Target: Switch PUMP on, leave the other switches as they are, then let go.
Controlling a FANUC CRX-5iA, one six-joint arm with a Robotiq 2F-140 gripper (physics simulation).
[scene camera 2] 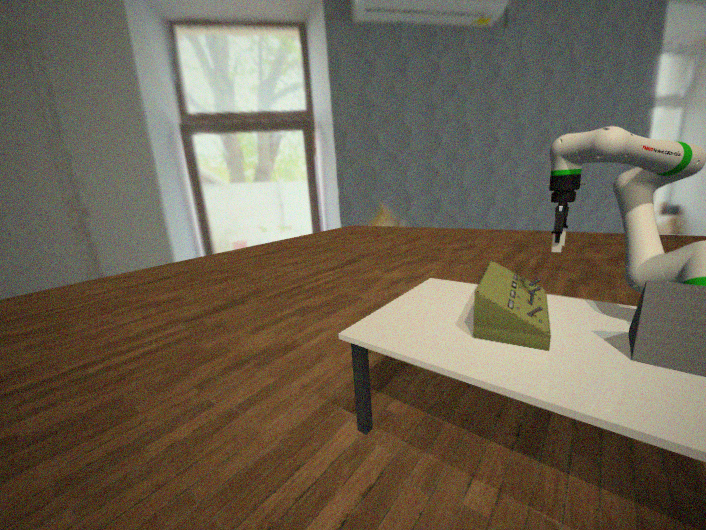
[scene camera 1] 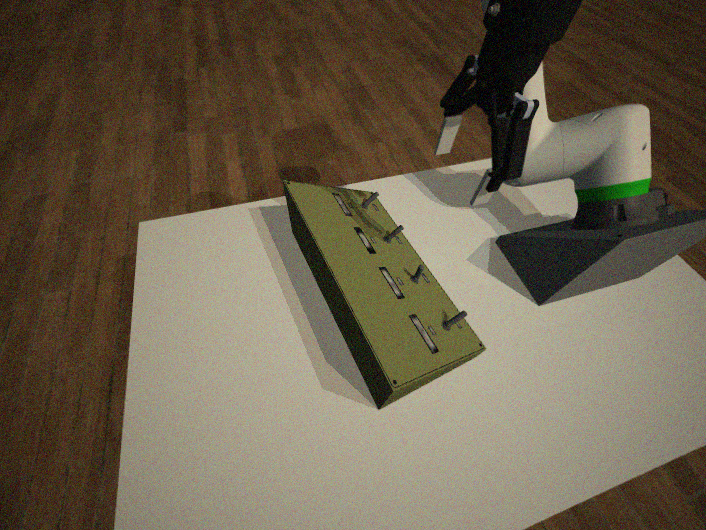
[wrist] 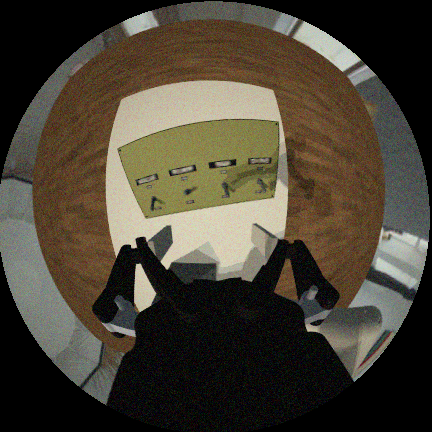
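Pixels of known places: gripper, between the fingertips: point(scene camera 2: 558, 248) point(scene camera 1: 459, 176) point(wrist: 211, 233); arm's base, origin of its link: point(scene camera 1: 612, 223).
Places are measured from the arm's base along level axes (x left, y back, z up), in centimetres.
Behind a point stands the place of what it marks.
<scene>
The olive sloped switch panel point(scene camera 1: 347, 268) @[z 1.3, x -5.4, y -62.4 cm] point(scene camera 2: 498, 310) @[z -3.2, x 17.2, y -54.9 cm] point(wrist: 200, 142) @[z 0.3, x -7.9, y -60.9 cm] has four levers under name plates, too blurred to read surely. The PUMP lever point(scene camera 1: 418, 273) @[z -3.3, x -2.5, y -47.4 cm] point(wrist: 188, 191) @[z -3.1, x -3.6, y -47.4 cm], second from left in the wrist view, stands at a different angle from the others, tilted more toward the name-plate side. The VALVE lever point(scene camera 1: 456, 319) @[z -4.0, x 9.0, y -44.4 cm] point(wrist: 155, 202) @[z -4.5, x 8.2, y -44.7 cm], FAN lever point(scene camera 1: 394, 233) @[z -4.2, x -14.7, y -47.6 cm] point(wrist: 226, 189) @[z -3.9, x -15.1, y -47.6 cm] and DRIVE lever point(scene camera 1: 371, 199) @[z -4.1, x -26.5, y -49.0 cm] point(wrist: 261, 185) @[z -4.1, x -26.6, y -49.0 cm] lean toward the panel's low edge. My gripper point(scene camera 1: 457, 177) @[z 15.1, x -10.0, y -40.4 cm] point(scene camera 2: 557, 248) @[z 15.1, x -10.0, y -40.4 cm] point(wrist: 211, 233) @[z 15.1, x -10.0, y -40.4 cm] is wide open and empty, raised above and apart from the panel, on its low-edge side.
The panel stands on a white table point(scene camera 1: 228, 444) @[z -15.8, x 14.8, y -91.8 cm] point(scene camera 2: 410, 353) @[z -15.8, x 40.2, y -78.2 cm] point(wrist: 200, 100) @[z -15.8, x -6.9, y -91.9 cm]. The arm's dark grey base block point(scene camera 1: 558, 256) @[z -1.9, x 3.3, y -16.5 cm] point(scene camera 2: 672, 330) @[z -3.4, x 9.1, y -9.1 cm] point(wrist: 194, 270) @[z -9.5, x -2.8, y -16.2 cm] stands on the low-edge side of the panel. Shadows of the arm fall on the table and across the panel's DRIVE end.
</scene>
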